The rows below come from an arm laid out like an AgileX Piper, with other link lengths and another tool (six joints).
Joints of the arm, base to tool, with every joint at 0 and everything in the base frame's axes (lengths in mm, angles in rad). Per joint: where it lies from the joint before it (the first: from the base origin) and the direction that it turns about. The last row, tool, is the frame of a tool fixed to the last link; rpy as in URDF.
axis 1: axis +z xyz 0 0 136.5
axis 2: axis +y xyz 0 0 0
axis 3: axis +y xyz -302.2 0 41.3
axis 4: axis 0.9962 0 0.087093 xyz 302.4 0 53.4
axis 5: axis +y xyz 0 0 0
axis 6: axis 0.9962 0 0.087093 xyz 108.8 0 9.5
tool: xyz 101.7 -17 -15.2 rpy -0.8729 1.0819 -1.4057
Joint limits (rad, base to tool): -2.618..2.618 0..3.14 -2.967..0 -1.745..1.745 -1.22..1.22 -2.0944..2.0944
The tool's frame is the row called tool.
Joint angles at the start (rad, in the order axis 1, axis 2, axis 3, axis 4, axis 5, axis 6):
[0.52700 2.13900 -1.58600 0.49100 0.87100 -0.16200]
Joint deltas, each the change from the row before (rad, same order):
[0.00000 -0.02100 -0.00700 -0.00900 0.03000 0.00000]
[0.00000 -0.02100 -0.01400 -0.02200 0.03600 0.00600]
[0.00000 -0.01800 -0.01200 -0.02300 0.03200 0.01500]
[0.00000 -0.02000 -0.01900 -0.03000 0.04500 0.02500]
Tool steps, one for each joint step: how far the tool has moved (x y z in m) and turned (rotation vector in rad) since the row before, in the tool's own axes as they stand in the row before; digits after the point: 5 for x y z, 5 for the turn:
[-0.00237 -0.00206 -0.01193 -0.00420 -0.00477 -0.01548]
[-0.00244 -0.00420 -0.01289 0.00342 -0.00232 -0.02160]
[-0.00104 -0.00406 -0.01109 0.00613 0.00489 -0.01298]
[-0.00059 -0.00525 -0.01391 0.00801 0.01256 -0.01254]

